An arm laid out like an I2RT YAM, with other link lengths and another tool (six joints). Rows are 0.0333 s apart.
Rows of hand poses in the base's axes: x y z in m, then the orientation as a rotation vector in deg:
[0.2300 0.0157 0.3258 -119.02 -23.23 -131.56]
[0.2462 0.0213 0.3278 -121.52 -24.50 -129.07]
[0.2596 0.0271 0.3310 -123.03 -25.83 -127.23]
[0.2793 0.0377 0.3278 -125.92 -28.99 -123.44]
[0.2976 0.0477 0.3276 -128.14 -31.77 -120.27]
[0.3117 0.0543 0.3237 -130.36 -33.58 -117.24]
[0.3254 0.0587 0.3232 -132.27 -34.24 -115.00]
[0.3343 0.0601 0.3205 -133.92 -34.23 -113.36]
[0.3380 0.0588 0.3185 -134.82 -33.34 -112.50]
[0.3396 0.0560 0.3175 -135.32 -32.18 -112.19]
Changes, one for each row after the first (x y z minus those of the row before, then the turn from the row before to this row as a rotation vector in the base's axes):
[0.0162 0.0056 0.0020 -0.84 2.23 0.32]
[0.0134 0.0058 0.0032 -0.72 1.50 0.53]
[0.0197 0.0106 -0.0032 -1.70 2.99 1.26]
[0.0183 0.0100 -0.0002 -1.50 2.41 1.12]
[0.0141 0.0066 -0.0039 -1.09 2.35 0.66]
[0.0137 0.0044 -0.0005 -0.62 1.84 0.05]
[0.0089 0.0014 -0.0027 -0.34 1.43 -0.31]
[0.0037 -0.0013 -0.0020 0.28 0.79 -0.51]
[0.0016 -0.0028 -0.0010 0.45 0.37 -0.60]

